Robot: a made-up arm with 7 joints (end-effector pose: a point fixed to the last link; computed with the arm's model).
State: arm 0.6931 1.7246 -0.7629 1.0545 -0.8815 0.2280 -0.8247
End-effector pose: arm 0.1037 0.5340 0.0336 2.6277 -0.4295 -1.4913
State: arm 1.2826 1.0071 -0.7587 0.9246 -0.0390 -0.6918 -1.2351
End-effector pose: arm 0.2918 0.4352 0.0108 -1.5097 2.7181 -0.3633
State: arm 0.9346 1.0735 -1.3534 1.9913 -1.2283 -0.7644 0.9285
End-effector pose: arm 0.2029 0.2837 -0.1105 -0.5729 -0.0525 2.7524
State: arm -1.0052 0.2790 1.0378 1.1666 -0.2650 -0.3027 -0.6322
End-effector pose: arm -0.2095 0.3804 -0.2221 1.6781 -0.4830 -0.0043
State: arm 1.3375 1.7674 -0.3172 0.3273 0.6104 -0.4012 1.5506
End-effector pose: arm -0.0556 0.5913 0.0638 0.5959 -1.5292 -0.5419
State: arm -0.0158 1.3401 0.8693 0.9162 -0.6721 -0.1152 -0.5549
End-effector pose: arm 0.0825 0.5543 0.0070 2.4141 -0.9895 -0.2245
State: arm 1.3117 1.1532 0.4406 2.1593 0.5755 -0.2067 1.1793
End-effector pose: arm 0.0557 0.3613 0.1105 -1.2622 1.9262 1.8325
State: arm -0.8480 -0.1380 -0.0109 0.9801 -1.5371 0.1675 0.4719
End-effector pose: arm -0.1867 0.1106 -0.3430 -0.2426 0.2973 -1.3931
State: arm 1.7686 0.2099 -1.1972 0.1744 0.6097 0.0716 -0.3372
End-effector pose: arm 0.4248 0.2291 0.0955 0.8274 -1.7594 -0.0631
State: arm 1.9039 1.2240 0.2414 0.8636 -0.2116 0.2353 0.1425
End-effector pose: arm 0.0590 0.5356 0.1462 1.2762 -2.0976 0.9943
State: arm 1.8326 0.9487 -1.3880 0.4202 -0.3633 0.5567 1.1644
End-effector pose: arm 0.2885 0.4732 0.0897 0.6523 -0.2607 -0.4040
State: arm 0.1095 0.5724 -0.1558 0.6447 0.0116 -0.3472 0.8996
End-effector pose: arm 0.1335 0.3723 -0.3400 -0.3382 -0.7523 -0.7908
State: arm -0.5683 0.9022 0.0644 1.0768 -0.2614 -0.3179 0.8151
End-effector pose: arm 0.0039 0.4491 -0.2568 -0.1160 -0.2445 -1.1698
